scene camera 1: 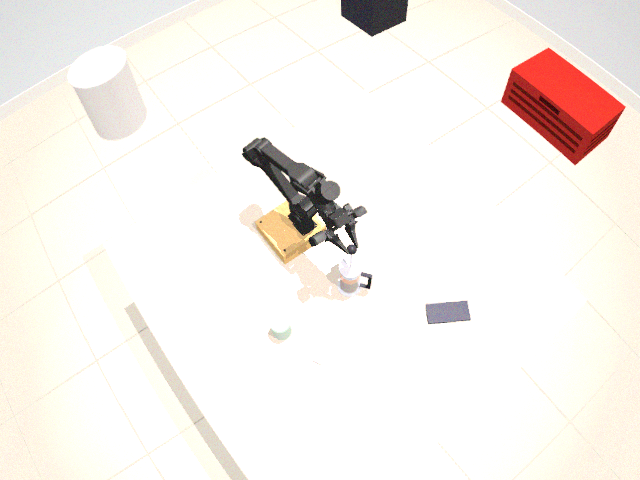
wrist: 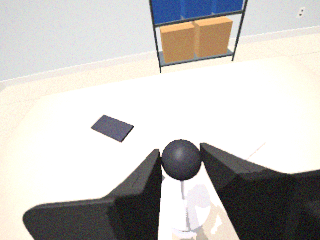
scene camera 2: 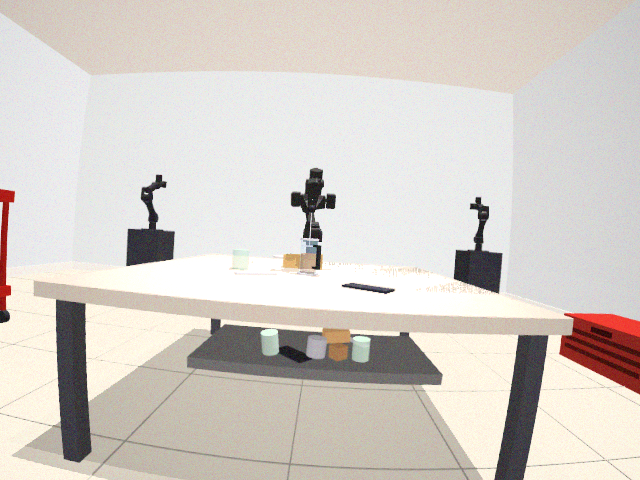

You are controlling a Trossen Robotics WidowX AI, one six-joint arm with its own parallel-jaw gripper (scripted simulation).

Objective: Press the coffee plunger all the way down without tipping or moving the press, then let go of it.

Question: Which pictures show my gripper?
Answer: Scene camera 1, the wrist view and scene camera 2: all of them.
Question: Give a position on a coffee press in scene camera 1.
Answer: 350, 269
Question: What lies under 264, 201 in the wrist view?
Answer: My gripper.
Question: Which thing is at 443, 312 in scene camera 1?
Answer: A dark flat pad.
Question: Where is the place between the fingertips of my gripper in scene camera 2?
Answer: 311, 208
